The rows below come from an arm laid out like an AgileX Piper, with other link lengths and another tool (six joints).
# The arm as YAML. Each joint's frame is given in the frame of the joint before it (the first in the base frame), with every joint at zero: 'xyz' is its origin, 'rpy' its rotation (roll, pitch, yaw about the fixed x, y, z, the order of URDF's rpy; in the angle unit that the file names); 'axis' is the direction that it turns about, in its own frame. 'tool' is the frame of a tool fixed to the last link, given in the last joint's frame.
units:
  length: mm
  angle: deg
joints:
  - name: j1
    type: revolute
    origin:
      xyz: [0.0, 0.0, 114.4]
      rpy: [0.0, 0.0, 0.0]
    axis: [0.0, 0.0, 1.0]
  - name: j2
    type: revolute
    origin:
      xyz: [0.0, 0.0, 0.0]
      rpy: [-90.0, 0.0, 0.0]
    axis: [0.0, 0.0, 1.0]
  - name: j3
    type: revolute
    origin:
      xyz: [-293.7, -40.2, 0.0]
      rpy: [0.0, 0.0, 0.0]
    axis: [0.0, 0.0, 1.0]
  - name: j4
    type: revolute
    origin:
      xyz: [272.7, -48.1, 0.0]
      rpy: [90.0, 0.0, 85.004]
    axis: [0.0, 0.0, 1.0]
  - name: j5
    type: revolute
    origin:
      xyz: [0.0, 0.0, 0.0]
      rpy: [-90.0, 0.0, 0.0]
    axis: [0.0, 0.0, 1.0]
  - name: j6
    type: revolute
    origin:
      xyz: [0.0, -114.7, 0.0]
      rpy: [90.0, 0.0, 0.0]
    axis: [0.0, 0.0, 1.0]
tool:
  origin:
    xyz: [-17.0, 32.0, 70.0]
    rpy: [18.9, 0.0, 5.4]
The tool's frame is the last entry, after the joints.
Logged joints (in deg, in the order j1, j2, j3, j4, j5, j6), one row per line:
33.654, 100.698, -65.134, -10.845, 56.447, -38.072
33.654, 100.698, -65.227, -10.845, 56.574, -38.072
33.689, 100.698, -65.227, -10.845, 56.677, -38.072
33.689, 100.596, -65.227, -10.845, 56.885, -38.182
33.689, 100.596, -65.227, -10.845, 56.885, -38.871
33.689, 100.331, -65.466, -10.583, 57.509, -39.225
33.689, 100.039, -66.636, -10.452, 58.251, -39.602
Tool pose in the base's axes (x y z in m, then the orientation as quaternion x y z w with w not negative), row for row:
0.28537, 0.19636, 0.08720, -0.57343, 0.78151, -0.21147, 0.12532
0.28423, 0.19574, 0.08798, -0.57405, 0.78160, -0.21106, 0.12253
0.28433, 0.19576, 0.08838, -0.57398, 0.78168, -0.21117, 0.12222
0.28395, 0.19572, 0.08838, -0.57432, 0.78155, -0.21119, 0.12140
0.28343, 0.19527, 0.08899, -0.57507, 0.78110, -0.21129, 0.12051
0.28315, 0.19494, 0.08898, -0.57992, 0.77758, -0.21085, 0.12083
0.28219, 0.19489, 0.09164, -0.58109, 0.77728, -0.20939, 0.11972
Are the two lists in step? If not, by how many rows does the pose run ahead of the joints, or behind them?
The pose runs 1 row behind the joints: the pose in row i belongs to the joints in row i - 1.
